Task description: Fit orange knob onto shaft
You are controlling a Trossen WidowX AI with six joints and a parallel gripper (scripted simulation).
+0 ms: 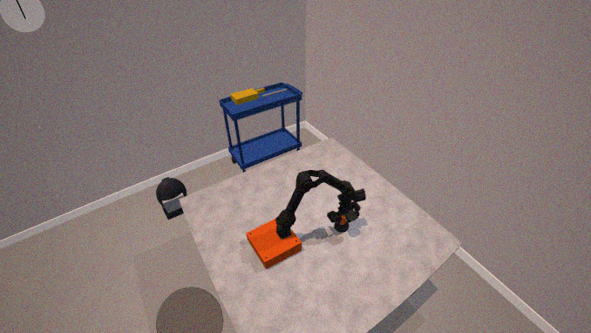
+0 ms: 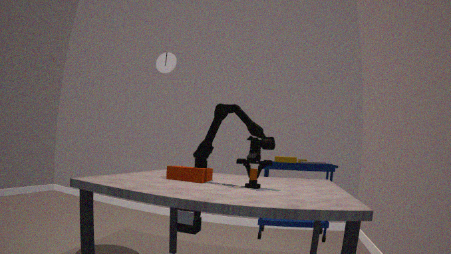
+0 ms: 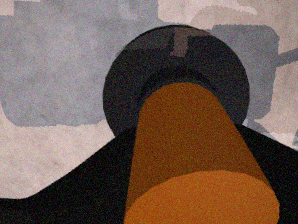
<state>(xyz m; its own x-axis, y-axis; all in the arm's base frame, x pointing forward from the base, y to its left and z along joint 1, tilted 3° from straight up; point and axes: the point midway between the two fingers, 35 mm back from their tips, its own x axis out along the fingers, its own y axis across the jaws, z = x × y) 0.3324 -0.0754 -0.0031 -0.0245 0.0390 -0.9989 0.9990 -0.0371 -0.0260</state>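
Now: gripper tip 30 mm below the orange knob. From my gripper tip the other things lie so: pedestal 20 mm below.
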